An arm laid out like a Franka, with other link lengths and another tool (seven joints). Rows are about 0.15 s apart.
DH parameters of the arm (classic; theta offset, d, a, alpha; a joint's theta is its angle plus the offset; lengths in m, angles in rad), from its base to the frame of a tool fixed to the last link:
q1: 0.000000 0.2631 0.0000 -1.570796
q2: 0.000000 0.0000 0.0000 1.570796
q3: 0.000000 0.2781 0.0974 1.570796
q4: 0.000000 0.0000 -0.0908 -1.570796
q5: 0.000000 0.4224 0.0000 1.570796
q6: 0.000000 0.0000 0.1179 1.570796
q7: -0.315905 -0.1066 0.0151 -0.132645
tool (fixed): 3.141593 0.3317 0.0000 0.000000
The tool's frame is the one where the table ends.
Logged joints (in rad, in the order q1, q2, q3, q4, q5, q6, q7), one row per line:
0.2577, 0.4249, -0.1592, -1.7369, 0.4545, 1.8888, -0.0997
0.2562, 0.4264, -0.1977, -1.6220, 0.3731, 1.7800, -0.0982
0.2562, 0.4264, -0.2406, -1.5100, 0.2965, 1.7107, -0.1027
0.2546, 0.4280, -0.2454, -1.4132, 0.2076, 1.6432, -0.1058
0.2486, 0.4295, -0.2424, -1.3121, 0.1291, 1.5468, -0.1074
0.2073, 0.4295, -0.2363, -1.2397, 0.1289, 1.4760, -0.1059
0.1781, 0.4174, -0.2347, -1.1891, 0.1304, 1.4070, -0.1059
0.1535, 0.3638, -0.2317, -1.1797, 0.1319, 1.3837, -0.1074
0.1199, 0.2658, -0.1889, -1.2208, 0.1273, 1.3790, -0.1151
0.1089, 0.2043, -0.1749, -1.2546, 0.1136, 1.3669, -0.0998
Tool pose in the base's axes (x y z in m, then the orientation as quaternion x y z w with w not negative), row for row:
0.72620, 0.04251, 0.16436, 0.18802, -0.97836, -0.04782, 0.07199
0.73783, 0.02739, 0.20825, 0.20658, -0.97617, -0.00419, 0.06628
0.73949, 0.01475, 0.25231, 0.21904, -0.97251, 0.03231, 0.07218
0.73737, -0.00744, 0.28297, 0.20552, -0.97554, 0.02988, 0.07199
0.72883, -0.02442, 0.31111, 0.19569, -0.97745, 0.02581, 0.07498
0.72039, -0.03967, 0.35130, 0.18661, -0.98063, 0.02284, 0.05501
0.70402, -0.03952, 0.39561, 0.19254, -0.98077, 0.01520, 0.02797
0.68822, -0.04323, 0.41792, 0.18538, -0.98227, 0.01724, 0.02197
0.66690, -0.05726, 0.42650, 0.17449, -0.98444, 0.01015, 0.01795
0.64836, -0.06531, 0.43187, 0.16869, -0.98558, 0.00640, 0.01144
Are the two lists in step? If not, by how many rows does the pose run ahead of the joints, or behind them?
The pose runs 2 rows ahead of the joints: the pose in row i belongs to the joints in row i + 2.
